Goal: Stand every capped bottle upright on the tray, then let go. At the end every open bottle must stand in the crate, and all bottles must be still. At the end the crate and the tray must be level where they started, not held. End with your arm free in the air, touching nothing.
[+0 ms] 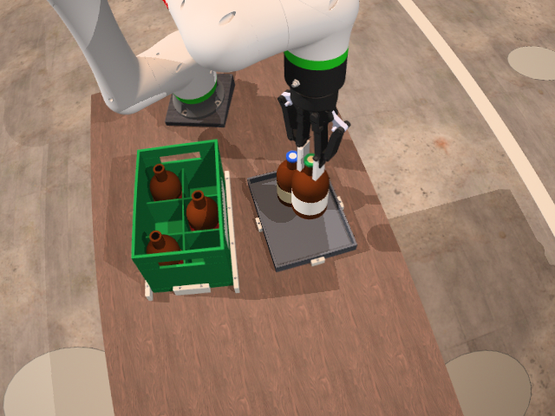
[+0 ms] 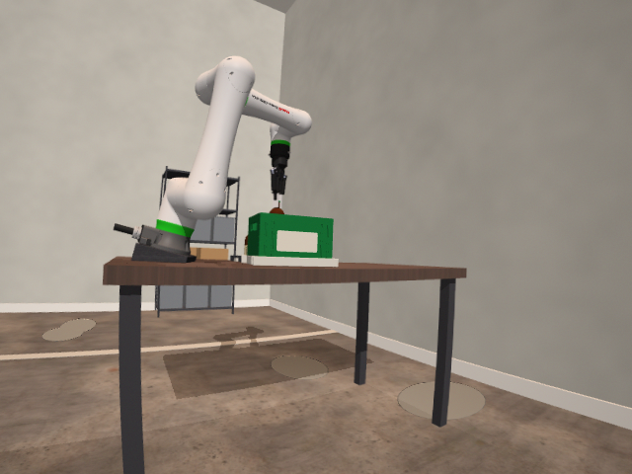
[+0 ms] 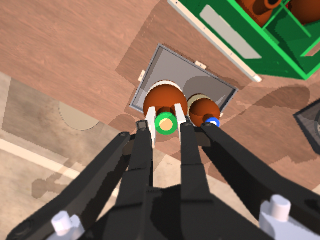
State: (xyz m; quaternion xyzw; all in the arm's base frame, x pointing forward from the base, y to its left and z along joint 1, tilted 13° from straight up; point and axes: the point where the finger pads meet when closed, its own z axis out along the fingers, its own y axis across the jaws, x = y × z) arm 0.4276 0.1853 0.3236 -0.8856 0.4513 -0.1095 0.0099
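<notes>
My hand is 80 mm above the capped brown bottle. The rest, counted from my hand: green crate 80 mm behind, 260 mm to the right, 200 mm below; then grey tray 60 mm behind, 270 mm below.
</notes>
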